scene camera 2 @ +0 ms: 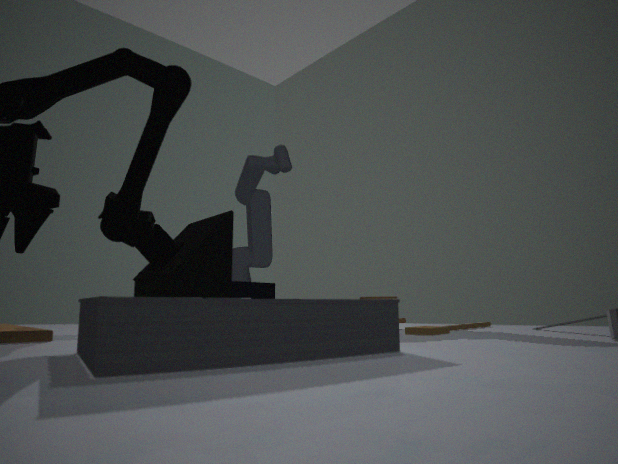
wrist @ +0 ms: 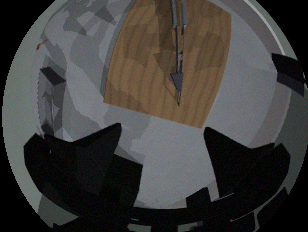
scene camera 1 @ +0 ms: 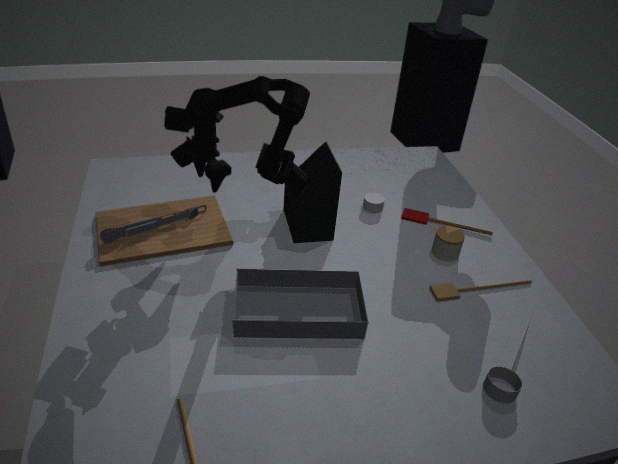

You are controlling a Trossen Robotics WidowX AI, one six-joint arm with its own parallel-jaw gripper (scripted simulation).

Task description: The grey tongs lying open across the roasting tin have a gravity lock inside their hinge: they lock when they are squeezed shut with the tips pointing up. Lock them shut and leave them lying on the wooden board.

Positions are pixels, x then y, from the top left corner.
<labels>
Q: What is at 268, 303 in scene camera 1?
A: A roasting tin.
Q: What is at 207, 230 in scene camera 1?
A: A wooden board.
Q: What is my gripper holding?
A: Nothing.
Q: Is my gripper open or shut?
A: Open.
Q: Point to a roasting tin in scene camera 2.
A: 118, 336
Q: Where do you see a saucepan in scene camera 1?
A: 503, 385
</labels>
